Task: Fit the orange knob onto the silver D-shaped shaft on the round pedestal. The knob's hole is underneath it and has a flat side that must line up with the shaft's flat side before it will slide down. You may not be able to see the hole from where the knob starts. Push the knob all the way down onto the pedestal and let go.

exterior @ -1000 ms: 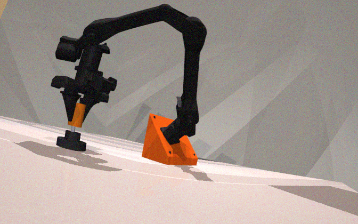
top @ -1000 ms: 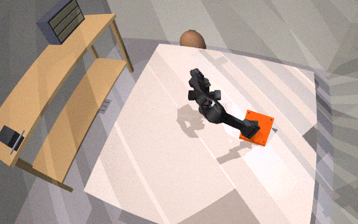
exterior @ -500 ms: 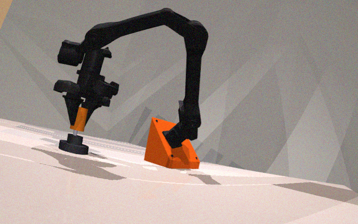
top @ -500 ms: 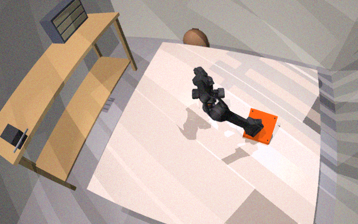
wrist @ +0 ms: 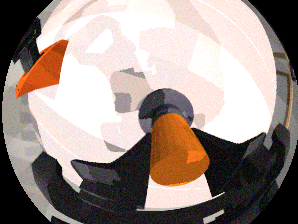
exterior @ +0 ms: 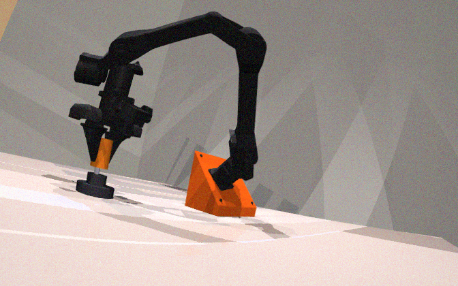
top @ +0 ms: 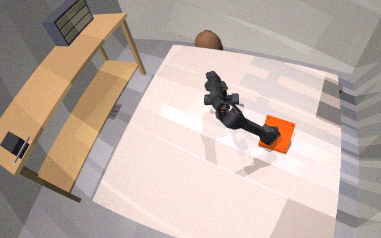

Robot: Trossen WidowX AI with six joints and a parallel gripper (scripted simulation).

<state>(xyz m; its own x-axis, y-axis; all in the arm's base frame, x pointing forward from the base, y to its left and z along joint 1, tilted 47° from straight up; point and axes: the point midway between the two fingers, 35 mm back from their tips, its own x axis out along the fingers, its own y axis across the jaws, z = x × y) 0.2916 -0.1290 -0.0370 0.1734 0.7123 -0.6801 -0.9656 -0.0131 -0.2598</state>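
Now: gripper tip 40 mm above the round pedestal. Also, from my gripper tip: orange knob 30 mm above.
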